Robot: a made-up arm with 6 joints.
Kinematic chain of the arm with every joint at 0, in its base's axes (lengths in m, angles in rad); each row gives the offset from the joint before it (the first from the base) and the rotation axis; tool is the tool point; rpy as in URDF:
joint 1: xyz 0 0 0.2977 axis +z
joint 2: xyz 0 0 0 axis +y
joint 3: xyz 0.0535 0 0.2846 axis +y
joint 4: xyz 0.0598 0 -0.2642 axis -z
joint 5: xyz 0 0 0 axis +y
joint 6: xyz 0.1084 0 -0.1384 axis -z
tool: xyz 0 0 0 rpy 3.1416 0 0
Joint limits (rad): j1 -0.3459..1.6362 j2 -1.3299..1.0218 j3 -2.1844..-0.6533 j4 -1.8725..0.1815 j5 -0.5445..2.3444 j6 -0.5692..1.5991
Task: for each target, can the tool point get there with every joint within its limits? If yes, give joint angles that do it. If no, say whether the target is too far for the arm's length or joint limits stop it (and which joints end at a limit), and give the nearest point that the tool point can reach.
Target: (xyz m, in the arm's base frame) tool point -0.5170 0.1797 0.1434
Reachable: no: joint limits stop it (at a limit: joint 1, joint 3, joint 5) | nearest point -0.1791 0.2268 0.1254 | short by 0.342 m
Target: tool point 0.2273 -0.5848 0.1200
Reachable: no: joint limits stop it (at a limit: joint 1, joint 2) | nearest point 0.3168 -0.3003 0.1444 | short by 0.299 m
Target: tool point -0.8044 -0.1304 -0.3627
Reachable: no: too far | nearest point -0.1540 0.1673 0.0454 | short by 0.824 m
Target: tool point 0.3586 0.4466 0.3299
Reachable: yes | joints 0.8308 0.4654 -1.3534 -0.7844 0.3675 1.2496
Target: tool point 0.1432 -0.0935 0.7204
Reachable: yes | joints 1.0442 -0.9705 -1.3414 -1.3895 2.0795 0.5361
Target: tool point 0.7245 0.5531 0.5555
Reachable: no: too far | nearest point 0.5471 0.4177 0.4924 | short by 0.232 m
